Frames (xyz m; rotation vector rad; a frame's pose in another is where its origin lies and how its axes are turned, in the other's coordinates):
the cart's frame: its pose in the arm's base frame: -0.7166 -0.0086 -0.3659 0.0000 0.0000 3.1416
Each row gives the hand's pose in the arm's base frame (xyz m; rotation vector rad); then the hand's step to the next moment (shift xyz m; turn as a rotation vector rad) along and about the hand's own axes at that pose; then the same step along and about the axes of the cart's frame.
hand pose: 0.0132 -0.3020 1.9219 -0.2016 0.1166 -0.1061
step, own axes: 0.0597 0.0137 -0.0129 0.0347 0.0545 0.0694
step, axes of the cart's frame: -0.0586 -0.0039 -0.0216 -0.0481 -0.0625 0.0527
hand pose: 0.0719 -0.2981 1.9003 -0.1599 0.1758 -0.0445
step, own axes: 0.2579 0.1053 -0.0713 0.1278 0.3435 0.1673
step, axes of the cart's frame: -0.2442 -0.0779 -0.1304 -0.1658 -0.3572 0.0851
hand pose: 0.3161 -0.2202 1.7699 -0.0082 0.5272 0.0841
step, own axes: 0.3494 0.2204 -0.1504 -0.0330 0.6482 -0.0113
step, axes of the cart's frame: -0.2071 -0.2425 -0.3026 0.0874 -0.6430 0.0158
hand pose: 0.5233 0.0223 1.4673 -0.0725 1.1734 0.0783
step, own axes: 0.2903 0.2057 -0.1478 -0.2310 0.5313 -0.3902
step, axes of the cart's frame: 0.0443 -0.1971 -0.3281 0.4997 -0.4850 0.0543
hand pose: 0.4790 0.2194 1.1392 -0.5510 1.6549 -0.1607
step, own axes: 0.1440 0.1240 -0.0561 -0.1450 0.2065 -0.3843
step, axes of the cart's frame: 0.0954 -0.0332 -0.1704 0.4149 -0.1647 0.1101
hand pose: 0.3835 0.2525 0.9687 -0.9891 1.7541 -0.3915
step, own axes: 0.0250 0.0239 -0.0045 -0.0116 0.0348 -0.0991
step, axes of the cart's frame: 0.0174 0.0056 -0.0297 0.1021 -0.0114 0.0246
